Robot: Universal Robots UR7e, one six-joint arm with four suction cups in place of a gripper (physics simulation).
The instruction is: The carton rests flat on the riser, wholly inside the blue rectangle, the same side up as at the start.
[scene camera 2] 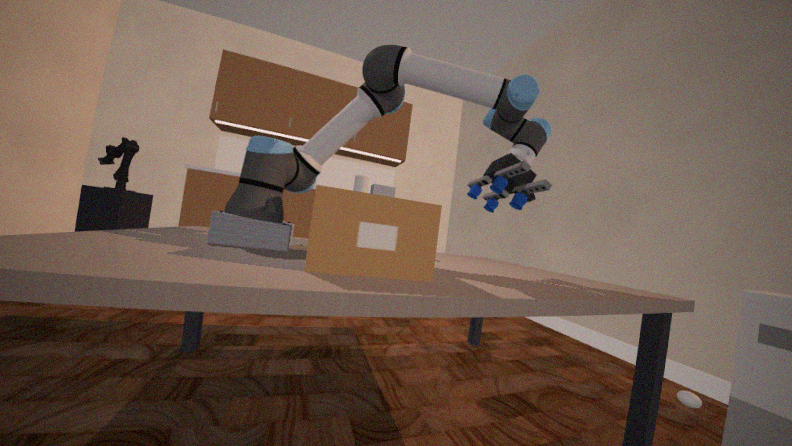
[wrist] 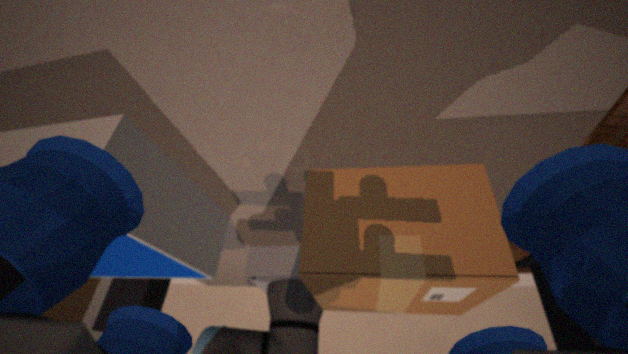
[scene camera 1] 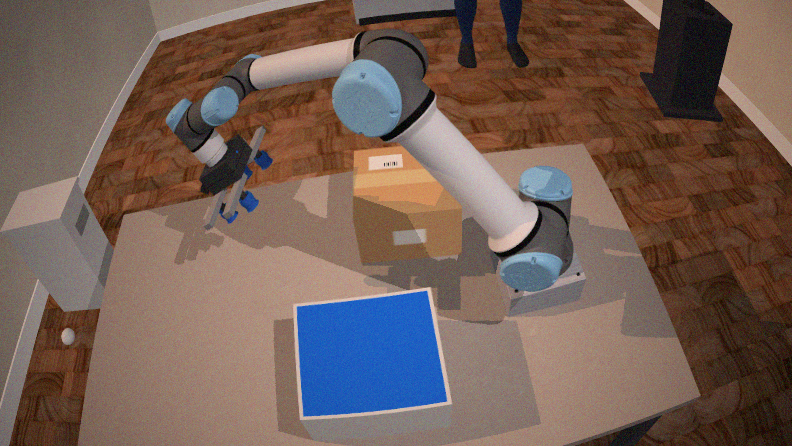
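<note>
The brown carton [scene camera 1: 387, 232] [scene camera 2: 335, 249] [wrist: 470, 190] stands flat on the table, behind the riser in the scene camera 1 view, with a barcode label and pale tape on top. The riser [scene camera 1: 382, 425] [wrist: 175, 200] is a grey block topped by a blue rectangle [scene camera 1: 371, 354] [wrist: 142, 262] with a white border. The carton is apart from it. The riser does not show in the scene camera 2 view. My gripper [scene camera 1: 243, 185] [scene camera 2: 496, 195] hangs tilted in the air beside the carton, its four blue cups touching nothing. It holds nothing. The upper arm hides part of the carton's top in the scene camera 1 view.
The table [scene camera 1: 182, 332] [scene camera 2: 166, 288] bears the arm's base [scene camera 1: 545, 290] [scene camera 2: 249, 229], to the right of the carton in the scene camera 1 view. A white cabinet [scene camera 1: 55, 243] [scene camera 2: 762, 371] stands on the floor off one table end. A dark pedestal [scene camera 1: 692, 60] [scene camera 2: 114, 207] stands farther off.
</note>
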